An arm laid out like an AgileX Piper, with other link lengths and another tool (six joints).
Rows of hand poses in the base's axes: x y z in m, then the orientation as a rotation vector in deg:
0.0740, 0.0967, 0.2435, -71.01, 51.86, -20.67
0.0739, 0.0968, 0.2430, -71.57, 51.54, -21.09
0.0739, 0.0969, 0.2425, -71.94, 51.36, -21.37
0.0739, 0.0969, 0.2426, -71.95, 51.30, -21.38
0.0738, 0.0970, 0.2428, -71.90, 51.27, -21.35
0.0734, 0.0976, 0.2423, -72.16, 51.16, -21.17
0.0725, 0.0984, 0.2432, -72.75, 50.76, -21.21
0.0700, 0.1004, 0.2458, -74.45, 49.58, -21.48
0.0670, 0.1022, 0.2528, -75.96, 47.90, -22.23
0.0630, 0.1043, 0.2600, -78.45, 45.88, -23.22
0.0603, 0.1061, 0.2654, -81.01, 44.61, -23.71
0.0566, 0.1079, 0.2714, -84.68, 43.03, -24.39
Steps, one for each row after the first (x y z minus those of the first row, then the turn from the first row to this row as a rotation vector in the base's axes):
-0.0001, 0.0001, -0.0005, -0.66, -0.26, 0.07
-0.0001, 0.0002, -0.0010, -1.09, -0.40, 0.10
-0.0001, 0.0002, -0.0009, -1.11, -0.45, 0.13
-0.0002, 0.0003, -0.0007, -1.05, -0.47, 0.15
-0.0006, 0.0009, -0.0012, -1.19, -0.39, 0.40
-0.0015, 0.0017, -0.0003, -1.71, -0.53, 0.77
-0.0040, 0.0037, 0.0023, -3.28, -0.99, 1.74
-0.0070, 0.0055, 0.0093, -4.90, -2.10, 2.61
-0.0110, 0.0076, 0.0165, -7.49, -3.22, 3.78
-0.0137, 0.0094, 0.0219, -9.93, -3.51, 4.87
-0.0174, 0.0112, 0.0279, -13.44, -3.70, 6.29

